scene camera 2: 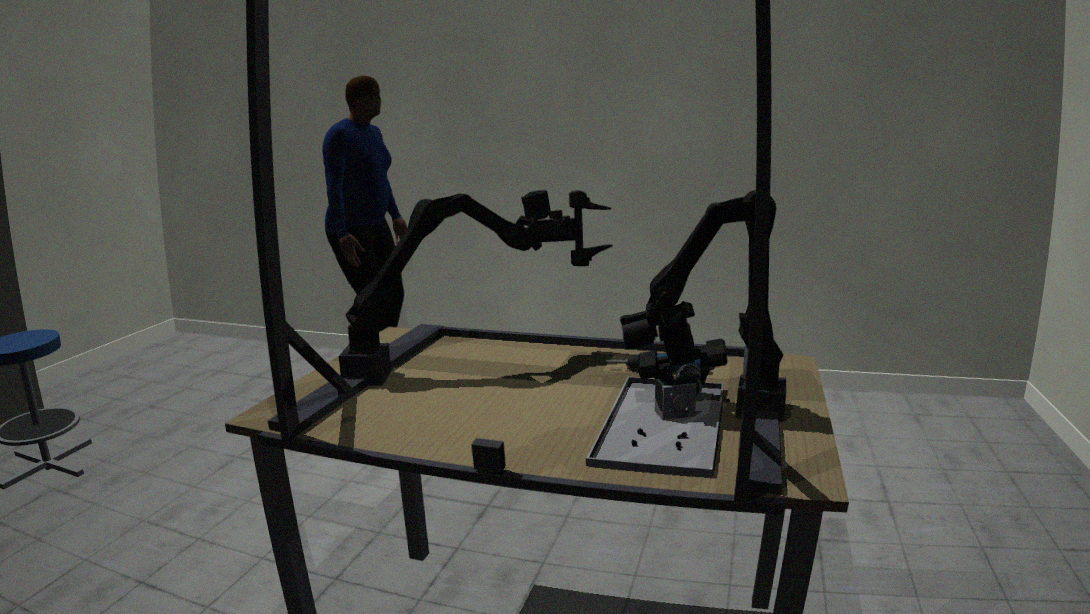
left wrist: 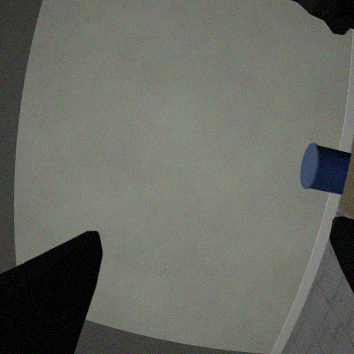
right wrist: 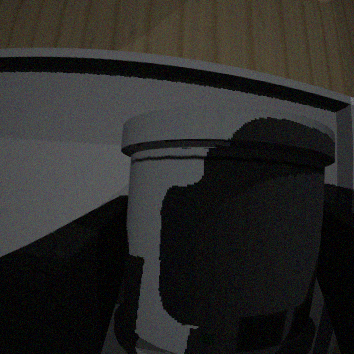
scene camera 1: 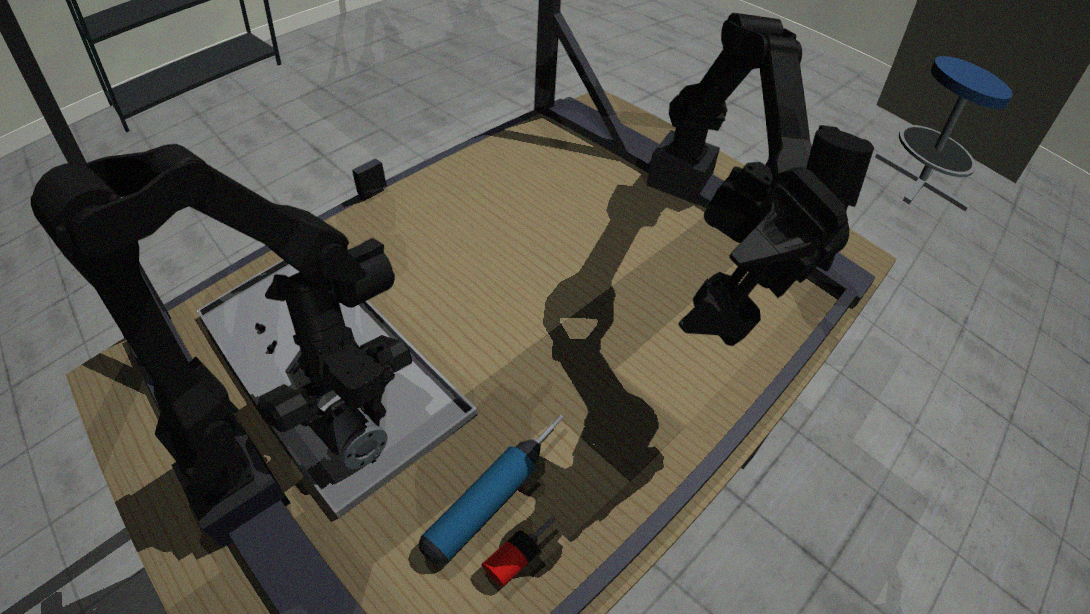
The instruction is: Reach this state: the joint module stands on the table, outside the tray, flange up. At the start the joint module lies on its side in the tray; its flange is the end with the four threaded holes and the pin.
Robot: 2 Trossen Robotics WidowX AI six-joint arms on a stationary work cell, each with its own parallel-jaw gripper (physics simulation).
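Places are measured from the left arm's base along level axes (x right, y back, z down), in centimetres.
Where they show: left gripper, between the fingertips: point(scene camera 2: 611, 226) point(left wrist: 220, 238) point(scene camera 1: 706, 296); right gripper, between the fingertips: point(right wrist: 220, 209) point(scene camera 1: 356, 441); left arm's base, origin of its link: point(scene camera 2: 364, 349) point(scene camera 1: 687, 150); right arm's base, origin of its link: point(scene camera 2: 762, 384) point(scene camera 1: 221, 473).
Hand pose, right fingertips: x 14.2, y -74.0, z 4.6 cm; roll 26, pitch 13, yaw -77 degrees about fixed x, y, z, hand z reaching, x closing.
Note:
Each offset is from my right fingertips to the top centre of the thing. "spot": to the spot under its first point.
The grey cylindrical joint module @[spot: dy +0.1, dx -1.7, dz -0.7 cm] point(scene camera 1: 366, 445) point(scene camera 2: 675, 400) point(right wrist: 235, 235) lies on its side in the tray @[dy +7.8, dx +13.8, dz +1.0 cm] point(scene camera 1: 411, 460) point(scene camera 2: 652, 466) point(right wrist: 175, 64), near one short wall. A round end face with small holes points toward scene camera 1; I cannot tell if it is the flange. My right gripper point(scene camera 1: 352, 440) point(scene camera 2: 681, 379) point(right wrist: 220, 209) is down in the tray, shut on the module's body with one finger on each side; whether the module touches the tray floor is hidden. My left gripper point(scene camera 1: 710, 289) point(scene camera 2: 610, 226) point(left wrist: 220, 238) is open and empty, high above the table.
A blue cylindrical tool @[spot: dy +0.9, dx -17.4, dz -1.3 cm] point(scene camera 1: 480, 503) with a thin tip and a red-and-black tool @[dy -0.4, dx -23.6, dz -0.8 cm] point(scene camera 1: 507, 562) lie beside the tray. Several small black screws @[dy +6.9, dx +25.8, dz +1.1 cm] point(scene camera 1: 260, 327) @[dy +12.9, dx +19.4, dz +1.1 cm] point(scene camera 2: 641, 432) lie in the tray. A black box @[dy +40.9, dx +32.4, dz -3.1 cm] point(scene camera 1: 369, 177) point(scene camera 2: 488, 455) sits at the table edge. A person point(scene camera 2: 356, 179) stands behind the table.

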